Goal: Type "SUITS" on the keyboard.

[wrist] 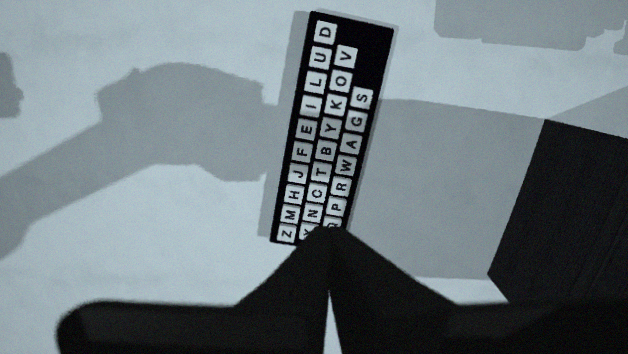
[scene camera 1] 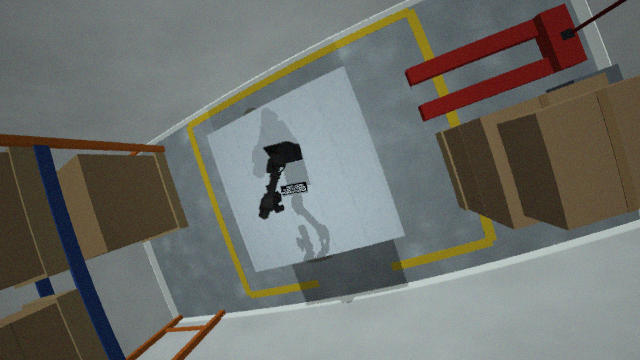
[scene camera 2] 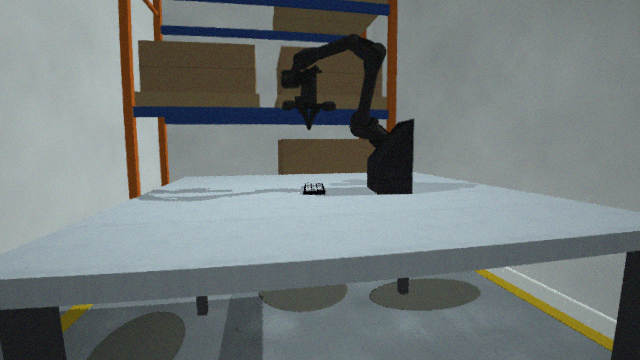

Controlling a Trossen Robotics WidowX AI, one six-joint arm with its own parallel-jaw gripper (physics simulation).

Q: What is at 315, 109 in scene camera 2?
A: My gripper.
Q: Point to a black keyboard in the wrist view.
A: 373, 42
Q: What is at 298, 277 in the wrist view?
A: My gripper.
